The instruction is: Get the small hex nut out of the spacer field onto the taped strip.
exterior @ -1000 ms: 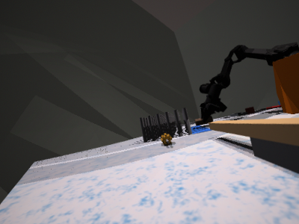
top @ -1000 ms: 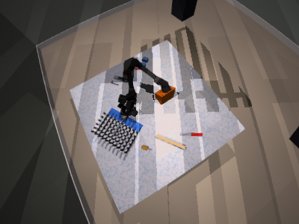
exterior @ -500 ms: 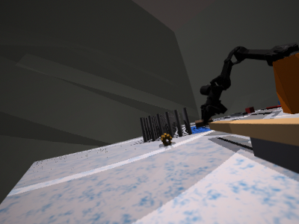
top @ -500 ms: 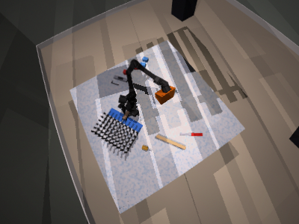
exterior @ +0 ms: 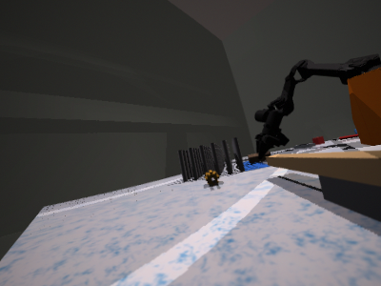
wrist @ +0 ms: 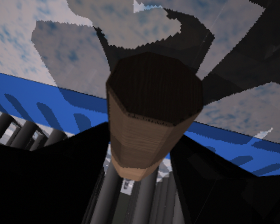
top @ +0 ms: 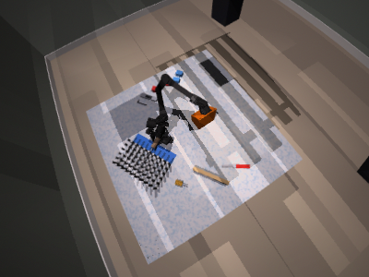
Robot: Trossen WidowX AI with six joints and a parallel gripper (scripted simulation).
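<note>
Now: the blue taped strip 30 mm ahead of my gripper tip, 20 mm to the left of it and 20 mm below it. From my gripper tip the other things lie so: yellow knobbly object: 30 mm ahead, 350 mm to the left; then red cube: 270 mm behind, 420 mm to the right; then grey bar: 180 mm behind, 390 mm to the right.
</note>
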